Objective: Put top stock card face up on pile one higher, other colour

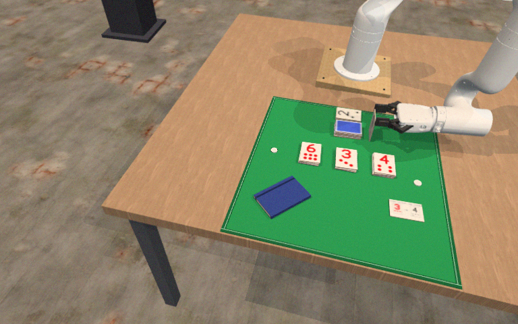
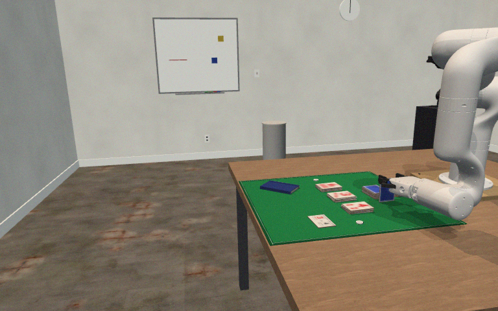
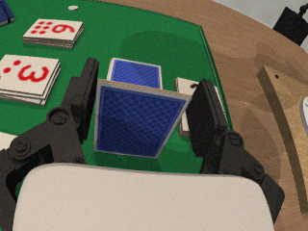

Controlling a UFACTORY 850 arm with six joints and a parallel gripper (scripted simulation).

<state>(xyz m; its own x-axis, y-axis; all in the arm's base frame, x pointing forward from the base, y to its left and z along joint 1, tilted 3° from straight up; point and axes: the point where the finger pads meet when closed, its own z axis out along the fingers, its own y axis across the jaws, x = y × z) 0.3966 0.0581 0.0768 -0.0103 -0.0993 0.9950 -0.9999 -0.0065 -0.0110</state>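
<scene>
My gripper is now 50 mm above the black 5 card and 10 mm to the left of it. The rest, counted from my hand: green card cloth: 180 mm ahead, 100 mm to the right, 100 mm below; then small reference card: 310 mm ahead, 90 mm below, 80 mm to the left; then black 2: 90 mm to the right, 90 mm behind, 80 mm below.
</scene>
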